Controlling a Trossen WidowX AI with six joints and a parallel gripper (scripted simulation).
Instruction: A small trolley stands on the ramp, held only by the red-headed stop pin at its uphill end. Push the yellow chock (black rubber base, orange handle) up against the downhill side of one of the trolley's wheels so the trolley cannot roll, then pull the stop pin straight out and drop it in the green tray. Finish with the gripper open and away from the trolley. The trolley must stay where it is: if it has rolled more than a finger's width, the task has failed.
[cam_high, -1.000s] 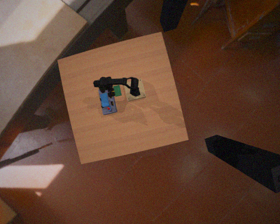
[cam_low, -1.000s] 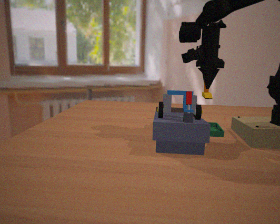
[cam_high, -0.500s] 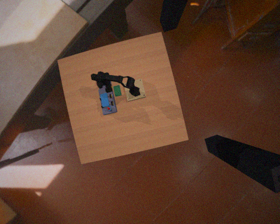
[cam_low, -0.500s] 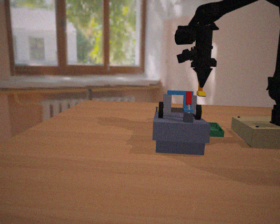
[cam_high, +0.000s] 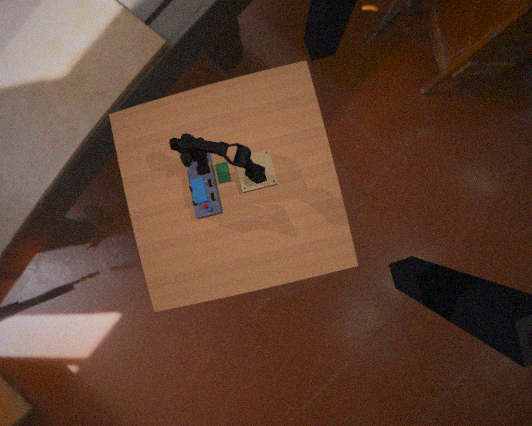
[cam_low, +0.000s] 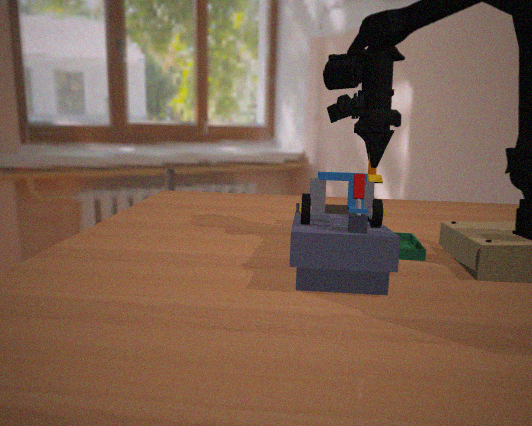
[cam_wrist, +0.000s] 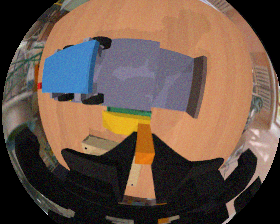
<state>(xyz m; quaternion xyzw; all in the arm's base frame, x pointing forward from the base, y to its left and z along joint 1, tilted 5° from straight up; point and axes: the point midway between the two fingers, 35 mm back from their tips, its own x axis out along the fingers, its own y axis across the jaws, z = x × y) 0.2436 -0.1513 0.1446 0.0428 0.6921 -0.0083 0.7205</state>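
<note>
Right now my gripper tip is 240 mm to the right of the red-headed stop pin, 70 mm short of it and 20 mm above it. Also, from my gripper tip: yellow chock (20 mm to the left); trolley (140 mm to the left, 80 mm ahead, 40 mm below).
</note>
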